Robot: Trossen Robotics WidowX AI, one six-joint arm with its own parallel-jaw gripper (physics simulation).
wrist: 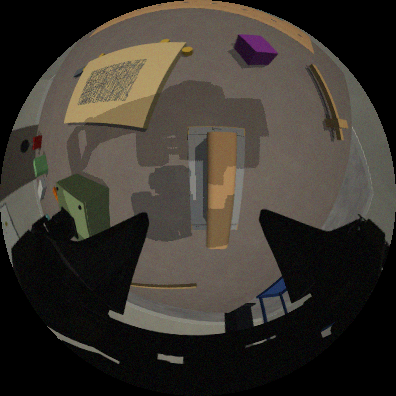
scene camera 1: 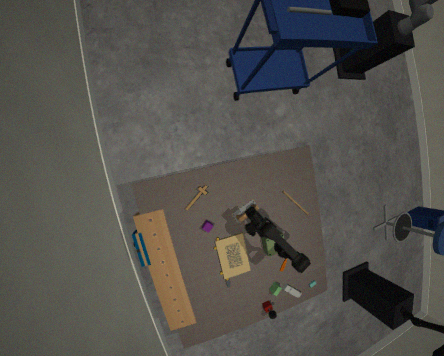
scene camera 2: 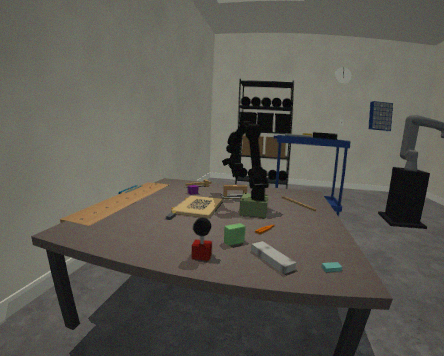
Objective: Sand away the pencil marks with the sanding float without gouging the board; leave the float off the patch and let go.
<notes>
The gripper (wrist: 205,217) is open, holding nothing. Also in view: a sanding float (wrist: 215,153). Further things: a pale wooden board (scene camera 1: 221,244) and a long drilled plank (scene camera 2: 89,217).
The pale wooden board shows as well in the wrist view (wrist: 136,110).
</notes>
